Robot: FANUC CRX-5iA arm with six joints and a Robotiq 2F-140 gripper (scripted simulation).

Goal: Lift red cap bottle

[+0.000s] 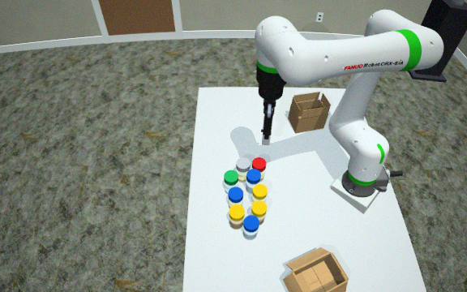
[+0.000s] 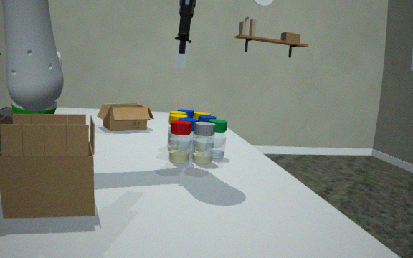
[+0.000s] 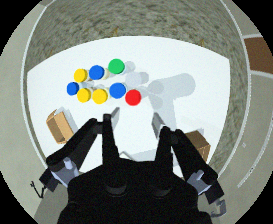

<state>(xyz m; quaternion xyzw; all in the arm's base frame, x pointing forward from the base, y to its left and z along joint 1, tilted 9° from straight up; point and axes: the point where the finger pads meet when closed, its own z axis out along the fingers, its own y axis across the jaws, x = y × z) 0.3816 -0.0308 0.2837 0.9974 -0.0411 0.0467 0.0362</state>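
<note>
My gripper is now 10 mm short of the red-capped bottle, 20 mm to the right of it and 230 mm above it. From my hand the other things lie so: yellow-capped bottle (10 mm ahead, 140 mm to the left, 230 mm below); then grey-capped bottle (70 mm ahead, 20 mm to the left, 230 mm below); then green-capped bottle (120 mm ahead, 80 mm to the left, 230 mm below).
</note>
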